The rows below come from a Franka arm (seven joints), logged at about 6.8 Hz.
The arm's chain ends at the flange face. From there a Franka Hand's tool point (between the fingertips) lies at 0.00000 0.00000 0.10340 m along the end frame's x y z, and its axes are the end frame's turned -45 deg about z.
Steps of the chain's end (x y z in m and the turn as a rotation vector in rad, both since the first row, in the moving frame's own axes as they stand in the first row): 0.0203 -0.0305 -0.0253 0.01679 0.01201 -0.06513; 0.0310 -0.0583 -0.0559 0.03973 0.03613 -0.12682; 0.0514 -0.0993 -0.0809 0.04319 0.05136 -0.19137; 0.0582 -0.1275 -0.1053 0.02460 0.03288 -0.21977; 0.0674 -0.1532 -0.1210 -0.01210 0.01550 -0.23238; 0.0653 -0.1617 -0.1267 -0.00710 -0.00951 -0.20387
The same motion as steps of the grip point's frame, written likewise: 0.0380 -0.0076 -0.0253 0.00338 0.02036 -0.06513; 0.0687 -0.0199 -0.0560 0.00255 0.05364 -0.12682; 0.1135 -0.0339 -0.0811 -0.00578 0.06686 -0.19137; 0.1355 -0.0489 -0.1054 -0.00585 0.04064 -0.21977; 0.1565 -0.0587 -0.1210 -0.01952 0.00240 -0.23238; 0.1593 -0.0682 -0.1267 0.00170 -0.01175 -0.20387
